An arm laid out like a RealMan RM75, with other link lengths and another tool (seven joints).
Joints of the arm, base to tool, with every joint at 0 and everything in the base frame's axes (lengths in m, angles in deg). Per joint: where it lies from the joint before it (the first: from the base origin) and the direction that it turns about. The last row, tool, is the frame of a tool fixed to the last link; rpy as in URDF.
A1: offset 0 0 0.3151 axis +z
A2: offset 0 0 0 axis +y
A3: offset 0 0 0.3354 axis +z
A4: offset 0 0 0 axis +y
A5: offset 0 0 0.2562 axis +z
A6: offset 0 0 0 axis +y
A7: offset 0 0 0.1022 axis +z
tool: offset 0.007 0.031 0.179 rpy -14.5 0 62.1
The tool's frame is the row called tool.
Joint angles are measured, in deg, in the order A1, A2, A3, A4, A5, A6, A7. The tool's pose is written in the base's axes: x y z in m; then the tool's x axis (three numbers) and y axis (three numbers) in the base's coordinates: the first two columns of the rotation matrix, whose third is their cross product. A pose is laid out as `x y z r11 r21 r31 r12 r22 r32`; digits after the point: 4 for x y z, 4 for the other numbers.
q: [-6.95, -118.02, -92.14, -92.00, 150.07, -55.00, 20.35]
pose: -0.3332 0.4691 -0.0357 0.8893 0.0111 -0.4572 -0.1974 -0.8925 -0.4056
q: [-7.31, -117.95, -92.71, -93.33, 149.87, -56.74, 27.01]
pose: -0.3283 0.4664 -0.0330 0.8491 -0.0846 -0.5213 -0.3005 -0.8892 -0.3451
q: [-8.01, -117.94, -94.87, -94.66, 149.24, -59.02, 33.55]
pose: -0.3250 0.4672 -0.0223 0.8054 -0.1605 -0.5706 -0.3840 -0.8745 -0.2961
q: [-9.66, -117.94, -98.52, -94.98, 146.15, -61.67, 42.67]
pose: -0.3166 0.4712 -0.0114 0.7569 -0.2605 -0.5994 -0.4794 -0.8446 -0.2384
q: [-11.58, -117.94, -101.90, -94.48, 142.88, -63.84, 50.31]
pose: -0.3067 0.4765 -0.0037 0.7159 -0.3440 -0.6076 -0.5548 -0.8086 -0.1958
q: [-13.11, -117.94, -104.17, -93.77, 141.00, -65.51, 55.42]
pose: -0.3012 0.4799 0.0001 0.6825 -0.3999 -0.6118 -0.6031 -0.7810 -0.1623
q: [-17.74, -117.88, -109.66, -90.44, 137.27, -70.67, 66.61]
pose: -0.2900 0.4861 0.0023 0.6051 -0.5278 -0.5960 -0.6954 -0.7149 -0.0730
